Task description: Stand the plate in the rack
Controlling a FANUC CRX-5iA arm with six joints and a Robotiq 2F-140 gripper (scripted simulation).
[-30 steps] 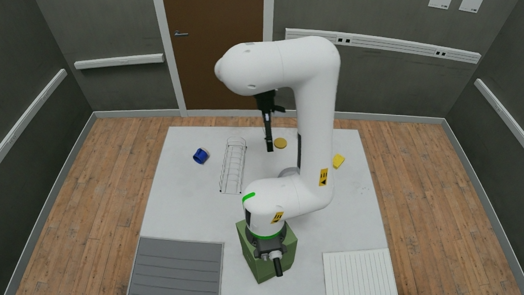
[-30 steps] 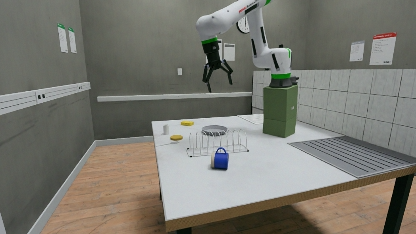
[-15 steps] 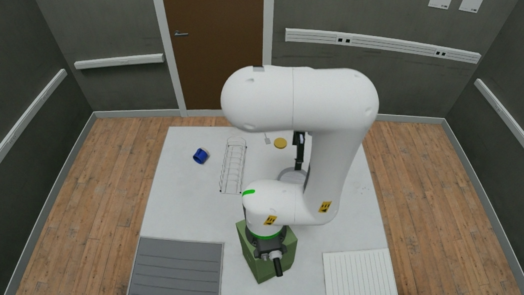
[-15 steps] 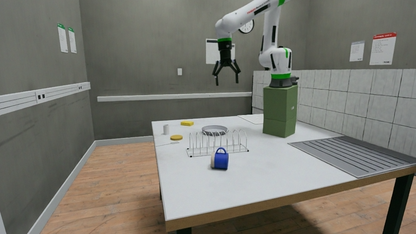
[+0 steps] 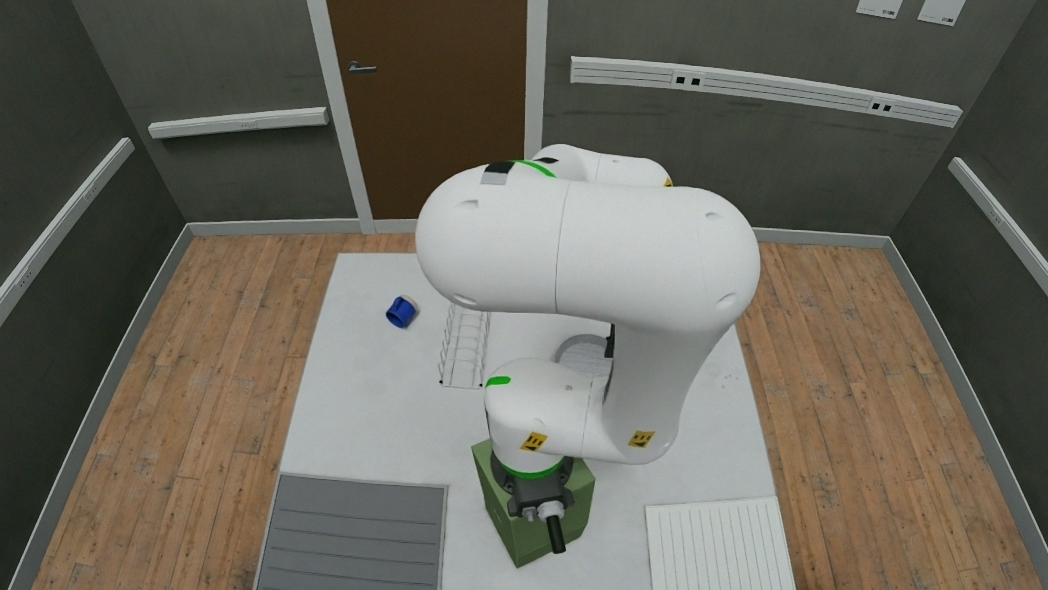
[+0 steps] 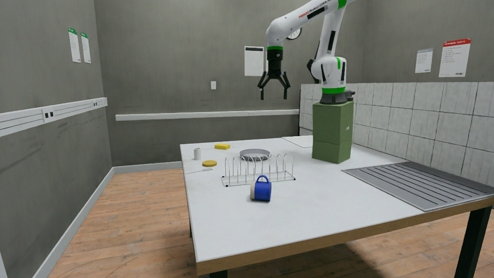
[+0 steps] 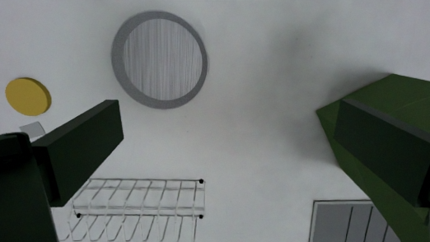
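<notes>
Right now the grey plate is 110 mm ahead of my hand, 20 mm to the right of it and 340 mm below it. Round my hand: yellow disc (410 mm ahead, 10 mm to the right, 350 mm below); white cup (440 mm ahead, 140 mm to the right, 340 mm below); white ribbed mat (560 mm behind, 210 mm to the right, 360 mm below).
</notes>
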